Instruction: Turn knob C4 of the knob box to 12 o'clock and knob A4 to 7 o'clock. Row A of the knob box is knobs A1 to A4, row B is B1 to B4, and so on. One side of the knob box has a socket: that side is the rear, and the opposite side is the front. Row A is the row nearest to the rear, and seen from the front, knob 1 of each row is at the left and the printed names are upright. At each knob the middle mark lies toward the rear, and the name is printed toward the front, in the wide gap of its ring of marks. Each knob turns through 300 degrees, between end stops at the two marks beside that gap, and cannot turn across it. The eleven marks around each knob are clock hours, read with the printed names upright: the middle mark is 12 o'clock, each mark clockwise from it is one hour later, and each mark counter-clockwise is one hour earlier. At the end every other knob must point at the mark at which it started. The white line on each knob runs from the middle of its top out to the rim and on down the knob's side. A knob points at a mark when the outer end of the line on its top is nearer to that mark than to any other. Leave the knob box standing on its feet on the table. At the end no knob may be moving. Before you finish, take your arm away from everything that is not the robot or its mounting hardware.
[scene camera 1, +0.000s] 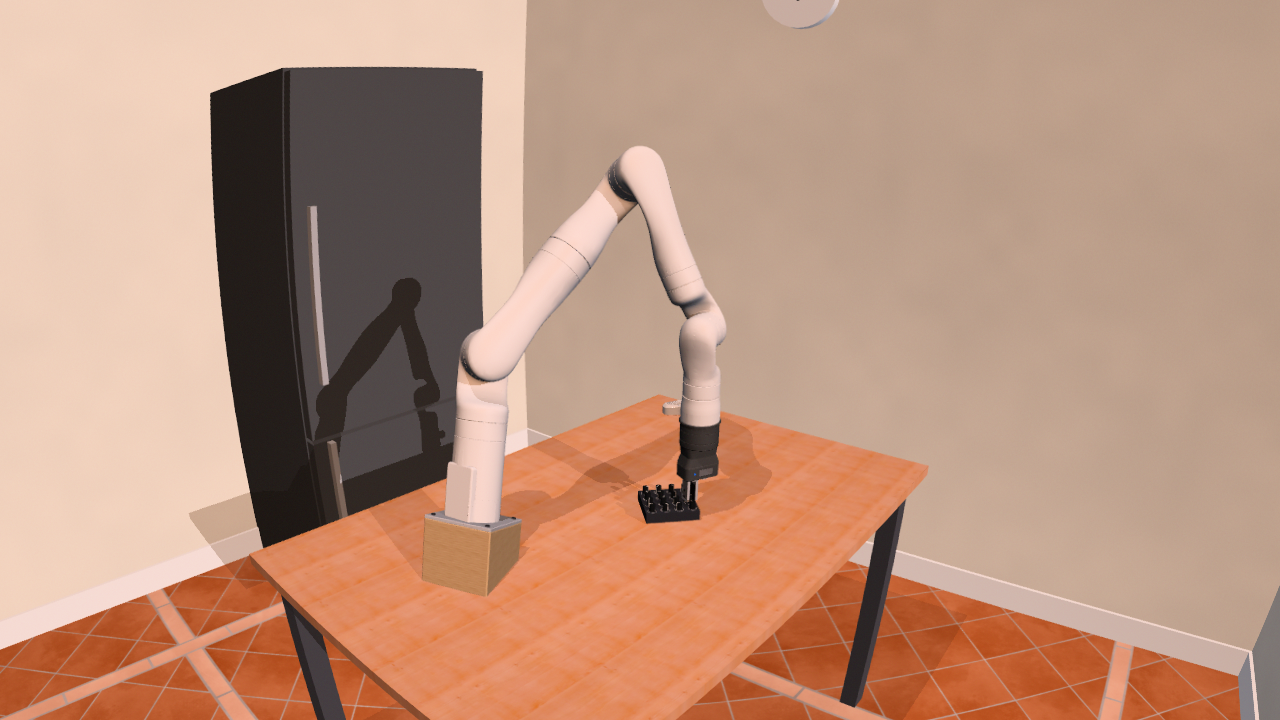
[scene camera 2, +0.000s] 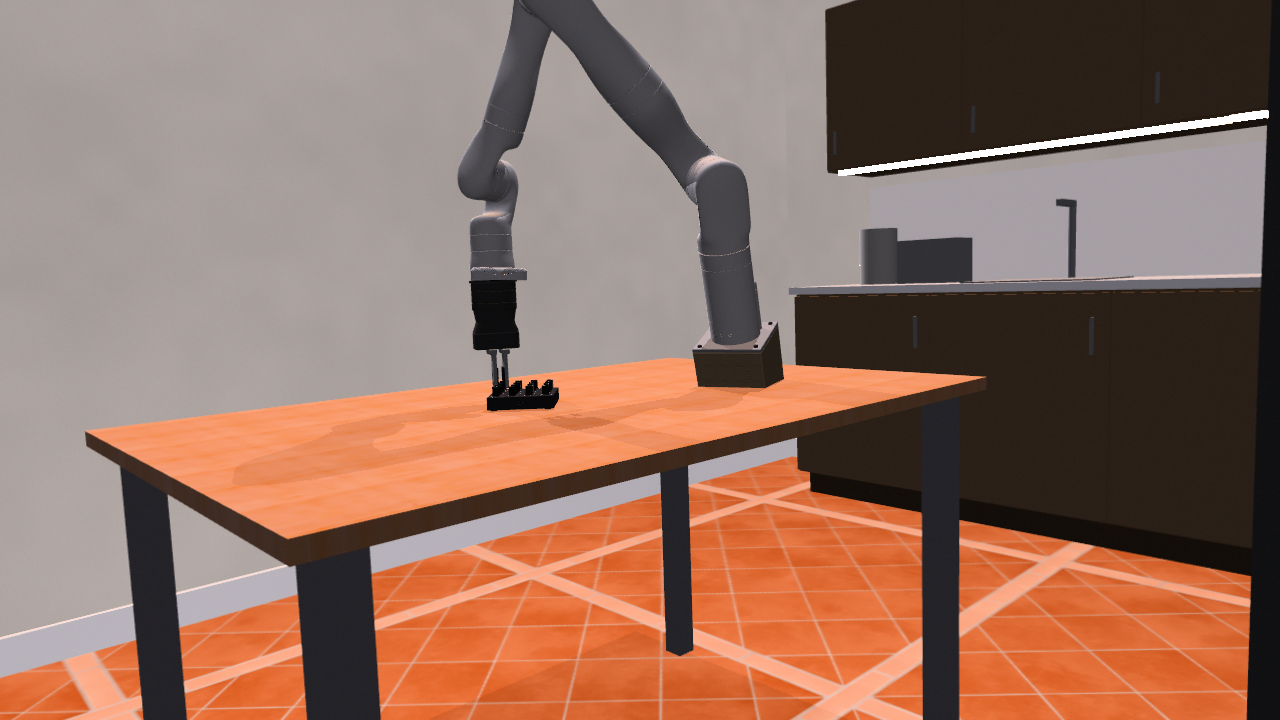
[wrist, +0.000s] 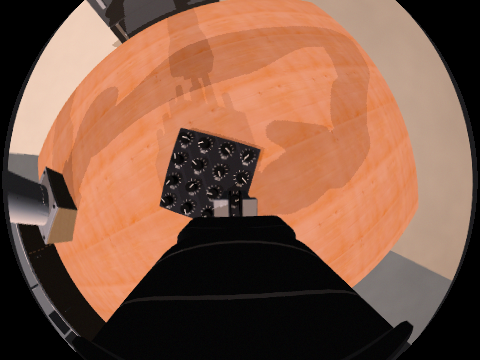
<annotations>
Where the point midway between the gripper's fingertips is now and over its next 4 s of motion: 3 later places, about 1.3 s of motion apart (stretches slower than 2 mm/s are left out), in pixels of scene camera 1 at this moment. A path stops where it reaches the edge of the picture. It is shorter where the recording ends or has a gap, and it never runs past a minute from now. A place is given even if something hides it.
My gripper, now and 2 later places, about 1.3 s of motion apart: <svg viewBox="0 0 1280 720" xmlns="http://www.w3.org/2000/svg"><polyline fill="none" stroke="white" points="689,499 689,481 692,428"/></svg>
</annotations>
